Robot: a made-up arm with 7 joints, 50 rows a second.
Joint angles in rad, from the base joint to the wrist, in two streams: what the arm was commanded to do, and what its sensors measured. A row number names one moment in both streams.
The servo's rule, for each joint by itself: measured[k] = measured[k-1] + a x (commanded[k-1-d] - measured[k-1]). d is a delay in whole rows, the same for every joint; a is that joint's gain. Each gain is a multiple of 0.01, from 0.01 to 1. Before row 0 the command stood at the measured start. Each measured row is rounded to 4 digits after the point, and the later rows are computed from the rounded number. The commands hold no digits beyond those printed.
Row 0, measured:
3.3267, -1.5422, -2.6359, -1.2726, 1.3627, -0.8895, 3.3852
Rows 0 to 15, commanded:
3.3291, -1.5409, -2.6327, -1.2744, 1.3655, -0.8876, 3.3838
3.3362, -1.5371, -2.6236, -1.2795, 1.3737, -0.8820, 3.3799
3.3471, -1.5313, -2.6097, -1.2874, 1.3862, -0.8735, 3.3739
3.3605, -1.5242, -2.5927, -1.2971, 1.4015, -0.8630, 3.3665
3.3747, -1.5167, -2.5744, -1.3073, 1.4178, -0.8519, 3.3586
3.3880, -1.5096, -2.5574, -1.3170, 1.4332, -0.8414, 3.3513
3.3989, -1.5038, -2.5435, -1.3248, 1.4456, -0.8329, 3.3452
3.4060, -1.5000, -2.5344, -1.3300, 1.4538, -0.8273, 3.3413
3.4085, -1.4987, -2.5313, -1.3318, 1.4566, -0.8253, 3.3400
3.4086, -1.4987, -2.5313, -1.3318, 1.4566, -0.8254, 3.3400
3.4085, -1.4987, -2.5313, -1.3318, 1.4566, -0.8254, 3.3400
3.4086, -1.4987, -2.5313, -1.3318, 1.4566, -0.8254, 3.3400
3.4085, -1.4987, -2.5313, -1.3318, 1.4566, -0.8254, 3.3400
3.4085, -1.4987, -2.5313, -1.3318, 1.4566, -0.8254, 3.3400
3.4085, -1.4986, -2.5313, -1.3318, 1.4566, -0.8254, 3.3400
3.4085, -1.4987, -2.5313, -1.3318, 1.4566, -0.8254, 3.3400
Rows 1 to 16, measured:
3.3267, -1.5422, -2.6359, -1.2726, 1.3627, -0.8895, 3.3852
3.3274, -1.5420, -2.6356, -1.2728, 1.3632, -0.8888, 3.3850
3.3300, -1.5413, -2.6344, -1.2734, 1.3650, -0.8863, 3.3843
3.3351, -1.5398, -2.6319, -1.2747, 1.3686, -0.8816, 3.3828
3.3427, -1.5375, -2.6280, -1.2767, 1.3742, -0.8747, 3.3805
3.3523, -1.5344, -2.6226, -1.2795, 1.3816, -0.8663, 3.3774
3.3630, -1.5307, -2.6161, -1.2829, 1.3904, -0.8571, 3.3737
3.3738, -1.5267, -2.6088, -1.2867, 1.3998, -0.8481, 3.3697
3.3835, -1.5227, -2.6014, -1.2906, 1.4090, -0.8404, 3.3657
3.3910, -1.5191, -2.5944, -1.2943, 1.4171, -0.8348, 3.3621
3.3963, -1.5160, -2.5881, -1.2977, 1.4238, -0.8313, 3.3590
3.4000, -1.5134, -2.5824, -1.3008, 1.4294, -0.8291, 3.3563
3.4026, -1.5112, -2.5773, -1.3036, 1.4340, -0.8277, 3.3540
3.4044, -1.5093, -2.5727, -1.3061, 1.4378, -0.8268, 3.3520
3.4056, -1.5077, -2.5686, -1.3084, 1.4410, -0.8263, 3.3503
3.4065, -1.5063, -2.5649, -1.3105, 1.4437, -0.8260, 3.3489
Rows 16 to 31, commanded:
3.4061, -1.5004, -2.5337, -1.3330, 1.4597, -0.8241, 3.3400
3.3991, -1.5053, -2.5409, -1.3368, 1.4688, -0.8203, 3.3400
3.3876, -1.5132, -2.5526, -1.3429, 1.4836, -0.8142, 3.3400
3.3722, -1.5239, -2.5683, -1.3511, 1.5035, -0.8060, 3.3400
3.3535, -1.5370, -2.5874, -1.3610, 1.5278, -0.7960, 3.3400
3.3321, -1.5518, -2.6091, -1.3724, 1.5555, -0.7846, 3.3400
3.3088, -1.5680, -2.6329, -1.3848, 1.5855, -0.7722, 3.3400
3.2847, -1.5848, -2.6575, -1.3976, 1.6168, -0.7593, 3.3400
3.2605, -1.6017, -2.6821, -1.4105, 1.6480, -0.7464, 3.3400
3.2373, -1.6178, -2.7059, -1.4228, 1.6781, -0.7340, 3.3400
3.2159, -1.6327, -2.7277, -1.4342, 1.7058, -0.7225, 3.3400
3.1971, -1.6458, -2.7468, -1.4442, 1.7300, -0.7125, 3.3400
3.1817, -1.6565, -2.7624, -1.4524, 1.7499, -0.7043, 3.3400
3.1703, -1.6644, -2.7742, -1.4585, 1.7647, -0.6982, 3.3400
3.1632, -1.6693, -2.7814, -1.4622, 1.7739, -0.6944, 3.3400
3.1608, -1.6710, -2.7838, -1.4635, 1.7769, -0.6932, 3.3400
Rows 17 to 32, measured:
3.4071, -1.5052, -2.5615, -1.3124, 1.4459, -0.8258, 3.3477
3.4068, -1.5045, -2.5587, -1.3143, 1.4482, -0.8252, 3.3466
3.4045, -1.5046, -2.5569, -1.3163, 1.4517, -0.8234, 3.3457
3.3994, -1.5059, -2.5565, -1.3187, 1.4571, -0.8200, 3.3449
3.3912, -1.5086, -2.5577, -1.3216, 1.4650, -0.8148, 3.3442
3.3799, -1.5129, -2.5607, -1.3251, 1.4757, -0.8078, 3.3436
3.3656, -1.5187, -2.5655, -1.3294, 1.4893, -0.7992, 3.3431
3.3486, -1.5261, -2.5722, -1.3344, 1.5057, -0.7892, 3.3427
3.3294, -1.5349, -2.5807, -1.3401, 1.5246, -0.7781, 3.3423
3.3087, -1.5449, -2.5908, -1.3464, 1.5456, -0.7664, 3.3420
3.2873, -1.5558, -2.6023, -1.3533, 1.5681, -0.7544, 3.3417
3.2659, -1.5673, -2.6148, -1.3606, 1.5915, -0.7426, 3.3415
3.2453, -1.5791, -2.6280, -1.3681, 1.6150, -0.7315, 3.3413
3.2262, -1.5907, -2.6414, -1.3757, 1.6379, -0.7214, 3.3411
3.2094, -1.6018, -2.6547, -1.3832, 1.6595, -0.7128, 3.3409
3.1955, -1.6119, -2.6674, -1.3903, 1.6789, -0.7060, 3.3408

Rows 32 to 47, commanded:
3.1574, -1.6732, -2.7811, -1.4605, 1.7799, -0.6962, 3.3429
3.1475, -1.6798, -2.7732, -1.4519, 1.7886, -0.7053, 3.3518
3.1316, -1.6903, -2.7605, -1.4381, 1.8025, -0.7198, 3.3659
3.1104, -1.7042, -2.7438, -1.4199, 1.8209, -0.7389, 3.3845
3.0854, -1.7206, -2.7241, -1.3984, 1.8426, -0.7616, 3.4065
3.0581, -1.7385, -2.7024, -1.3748, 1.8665, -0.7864, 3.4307
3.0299, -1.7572, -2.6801, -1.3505, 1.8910, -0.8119, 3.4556
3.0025, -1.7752, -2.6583, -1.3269, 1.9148, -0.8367, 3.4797
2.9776, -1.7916, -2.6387, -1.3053, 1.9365, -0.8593, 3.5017
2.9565, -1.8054, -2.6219, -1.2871, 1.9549, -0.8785, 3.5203
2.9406, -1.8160, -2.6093, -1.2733, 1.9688, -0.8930, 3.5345
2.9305, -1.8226, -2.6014, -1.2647, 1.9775, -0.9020, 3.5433
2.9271, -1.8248, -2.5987, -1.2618, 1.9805, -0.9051, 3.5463
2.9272, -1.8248, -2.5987, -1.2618, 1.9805, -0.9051, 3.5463
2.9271, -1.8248, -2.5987, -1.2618, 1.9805, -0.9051, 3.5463
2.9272, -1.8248, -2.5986, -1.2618, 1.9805, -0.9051, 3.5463
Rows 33 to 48, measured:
3.1851, -1.6208, -2.6790, -1.3969, 1.6956, -0.7013, 3.3407
3.1768, -1.6287, -2.6892, -1.4026, 1.7099, -0.6994, 3.3410
3.1680, -1.6364, -2.6976, -1.4070, 1.7233, -0.7016, 3.3425
3.1571, -1.6445, -2.7039, -1.4098, 1.7368, -0.7083, 3.3458
3.1431, -1.6535, -2.7079, -1.4107, 1.7511, -0.7196, 3.3512
3.1258, -1.6636, -2.7095, -1.4096, 1.7667, -0.7351, 3.3589
3.1055, -1.6748, -2.7088, -1.4065, 1.7837, -0.7541, 3.3690
3.0828, -1.6872, -2.7059, -1.4015, 1.8019, -0.7755, 3.3811
3.0587, -1.7004, -2.7011, -1.3948, 1.8211, -0.7981, 3.3949
3.0344, -1.7141, -2.6949, -1.3867, 1.8407, -0.8207, 3.4099
3.0110, -1.7278, -2.6876, -1.3777, 1.8601, -0.8421, 3.4254
2.9899, -1.7410, -2.6798, -1.3683, 1.8786, -0.8609, 3.4407
2.9721, -1.7532, -2.6720, -1.3590, 1.8954, -0.8761, 3.4551
2.9586, -1.7639, -2.6647, -1.3503, 1.9099, -0.8868, 3.4679
2.9492, -1.7730, -2.6581, -1.3423, 1.9219, -0.8936, 3.4789
2.9426, -1.7808, -2.6522, -1.3351, 1.9319, -0.8979, 3.4883

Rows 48 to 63, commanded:
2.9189, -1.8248, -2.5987, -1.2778, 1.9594, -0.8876, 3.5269
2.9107, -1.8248, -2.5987, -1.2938, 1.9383, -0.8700, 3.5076
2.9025, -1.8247, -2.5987, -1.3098, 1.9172, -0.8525, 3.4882
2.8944, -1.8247, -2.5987, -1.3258, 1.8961, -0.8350, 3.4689
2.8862, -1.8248, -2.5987, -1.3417, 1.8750, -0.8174, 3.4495
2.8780, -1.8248, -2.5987, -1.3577, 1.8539, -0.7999, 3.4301
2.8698, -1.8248, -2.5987, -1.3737, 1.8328, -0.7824, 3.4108
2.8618, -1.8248, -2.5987, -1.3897, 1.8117, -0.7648, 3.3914
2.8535, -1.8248, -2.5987, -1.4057, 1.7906, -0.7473, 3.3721
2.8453, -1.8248, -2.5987, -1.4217, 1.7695, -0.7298, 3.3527
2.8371, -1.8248, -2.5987, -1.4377, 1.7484, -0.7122, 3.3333
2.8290, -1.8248, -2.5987, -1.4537, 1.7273, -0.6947, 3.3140
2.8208, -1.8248, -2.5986, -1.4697, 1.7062, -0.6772, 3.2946
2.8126, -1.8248, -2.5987, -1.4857, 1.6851, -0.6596, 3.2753
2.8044, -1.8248, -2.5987, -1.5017, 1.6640, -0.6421, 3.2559
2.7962, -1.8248, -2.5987, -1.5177, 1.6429, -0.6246, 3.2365
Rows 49 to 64, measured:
2.9380, -1.7874, -2.6468, -1.3285, 1.9402, -0.9006, 3.4964
2.9323, -1.7930, -2.6420, -1.3239, 1.9435, -0.8958, 3.5007
2.9258, -1.7978, -2.6377, -1.3212, 1.9426, -0.8863, 3.5017
2.9188, -1.8018, -2.6338, -1.3202, 1.9383, -0.8738, 3.4998
2.9115, -1.8052, -2.6303, -1.3207, 1.9311, -0.8594, 3.4955
2.9039, -1.8081, -2.6271, -1.3226, 1.9216, -0.8439, 3.4891
2.8961, -1.8106, -2.6243, -1.3258, 1.9101, -0.8276, 3.4808
2.8882, -1.8127, -2.6217, -1.3301, 1.8970, -0.8109, 3.4710
2.8803, -1.8145, -2.6194, -1.3355, 1.8825, -0.7938, 3.4599
2.8723, -1.8160, -2.6173, -1.3418, 1.8669, -0.7766, 3.4476
2.8642, -1.8173, -2.6154, -1.3490, 1.8503, -0.7593, 3.4343
2.8561, -1.8184, -2.6137, -1.3570, 1.8330, -0.7419, 3.4202
2.8480, -1.8194, -2.6122, -1.3657, 1.8150, -0.7244, 3.4053
2.8398, -1.8202, -2.6108, -1.3751, 1.7965, -0.7069, 3.3898
2.8316, -1.8209, -2.6096, -1.3851, 1.7776, -0.6894, 3.3738
2.8234, -1.8215, -2.6085, -1.3956, 1.7583, -0.6719, 3.3573

